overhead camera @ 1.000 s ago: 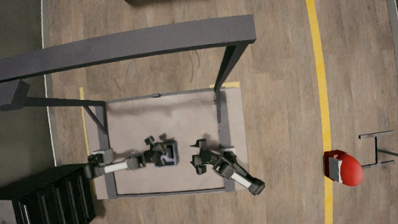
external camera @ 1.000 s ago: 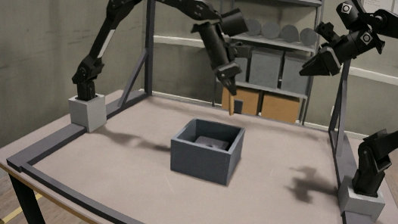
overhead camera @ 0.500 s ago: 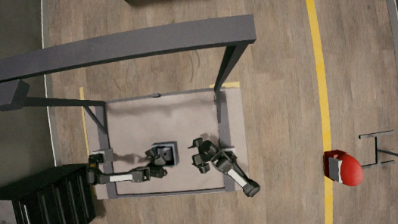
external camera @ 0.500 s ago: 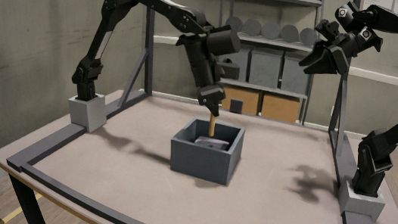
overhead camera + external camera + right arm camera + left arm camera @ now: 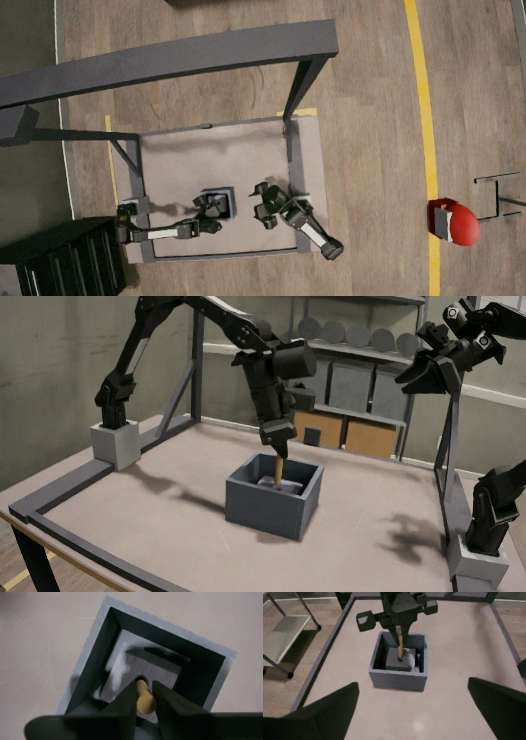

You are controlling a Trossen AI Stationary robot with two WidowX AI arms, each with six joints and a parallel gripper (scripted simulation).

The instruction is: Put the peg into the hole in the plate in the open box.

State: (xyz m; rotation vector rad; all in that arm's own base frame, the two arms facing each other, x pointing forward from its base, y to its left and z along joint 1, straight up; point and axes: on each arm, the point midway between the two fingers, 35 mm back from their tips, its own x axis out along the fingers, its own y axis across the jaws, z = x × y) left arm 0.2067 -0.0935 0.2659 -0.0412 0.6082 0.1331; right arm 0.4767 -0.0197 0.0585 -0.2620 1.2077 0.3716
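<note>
My right hand is 50 mm above the tan peg. Round my right hand: grey box 140 mm below.
</note>
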